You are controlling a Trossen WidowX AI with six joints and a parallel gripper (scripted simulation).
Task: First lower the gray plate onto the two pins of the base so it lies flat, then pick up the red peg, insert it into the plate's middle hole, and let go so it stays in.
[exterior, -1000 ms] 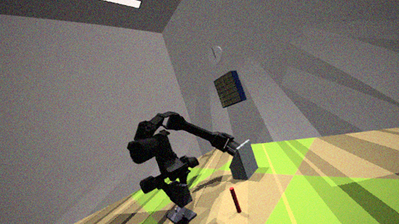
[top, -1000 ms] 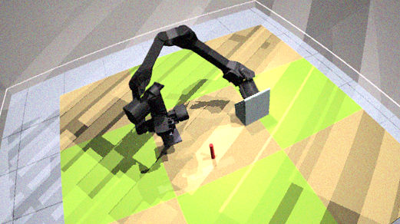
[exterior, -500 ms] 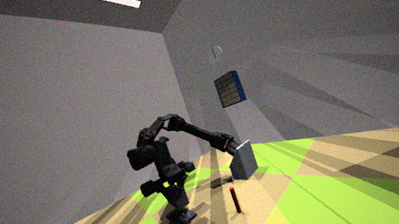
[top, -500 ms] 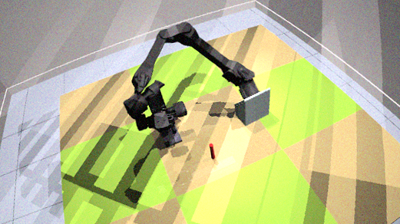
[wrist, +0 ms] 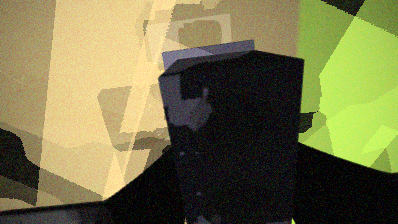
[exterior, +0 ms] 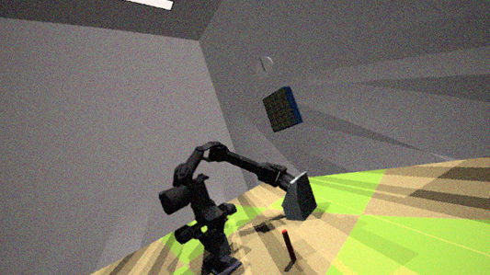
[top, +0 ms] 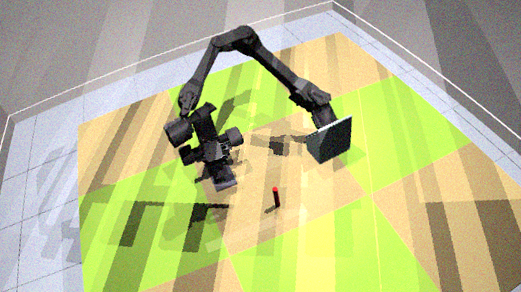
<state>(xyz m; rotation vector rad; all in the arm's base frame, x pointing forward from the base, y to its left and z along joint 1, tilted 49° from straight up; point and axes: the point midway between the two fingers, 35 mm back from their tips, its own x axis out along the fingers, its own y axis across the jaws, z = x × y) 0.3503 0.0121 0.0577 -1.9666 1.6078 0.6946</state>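
My gripper tip is 170 mm to the right of the red peg, 130 mm past it and 20 mm above it. Also, from my gripper tip: gray plate 30 mm above.
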